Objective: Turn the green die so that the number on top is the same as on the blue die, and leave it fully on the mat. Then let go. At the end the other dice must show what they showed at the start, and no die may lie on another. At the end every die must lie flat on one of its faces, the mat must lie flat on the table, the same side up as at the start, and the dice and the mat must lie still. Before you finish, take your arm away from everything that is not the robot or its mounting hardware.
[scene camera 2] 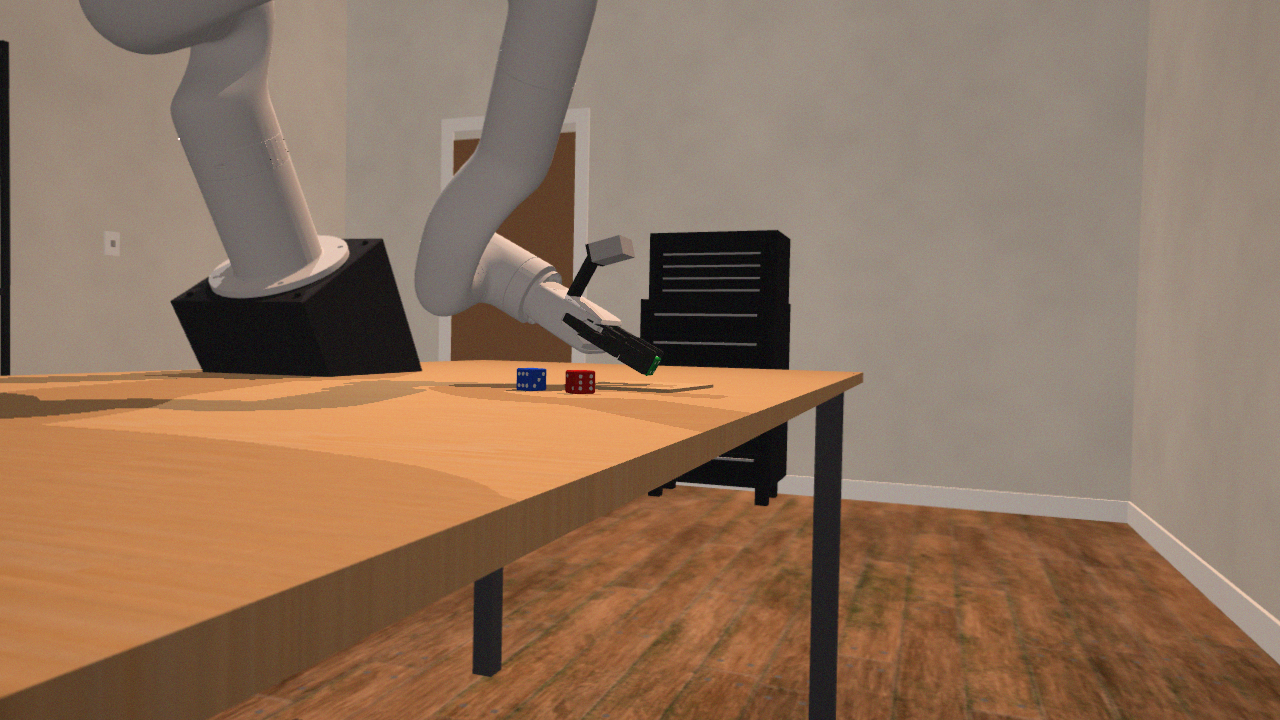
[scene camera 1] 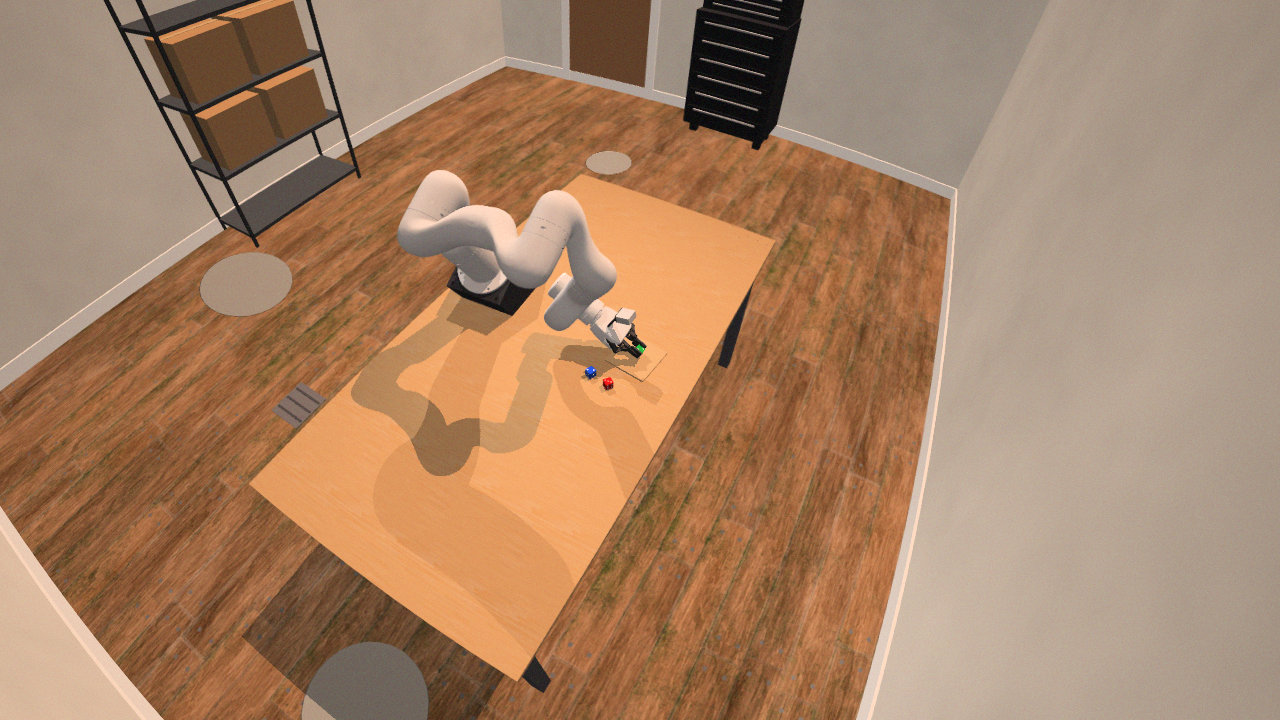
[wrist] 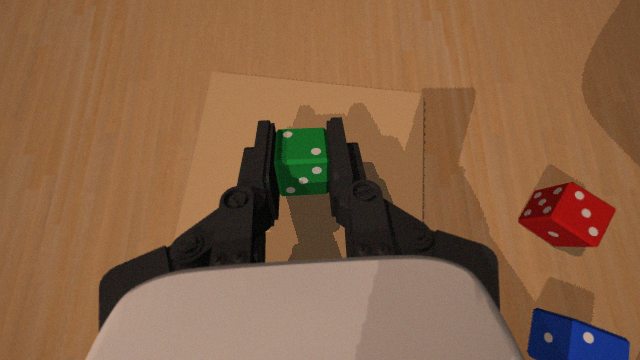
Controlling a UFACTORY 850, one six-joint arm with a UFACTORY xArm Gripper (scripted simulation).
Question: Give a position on a mat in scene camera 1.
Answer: At 640,368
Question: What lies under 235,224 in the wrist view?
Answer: My gripper.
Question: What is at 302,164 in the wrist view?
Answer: A green die.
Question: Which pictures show my gripper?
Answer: Scene camera 2, scene camera 1 and the wrist view: all of them.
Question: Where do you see a red die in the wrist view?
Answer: At 566,215
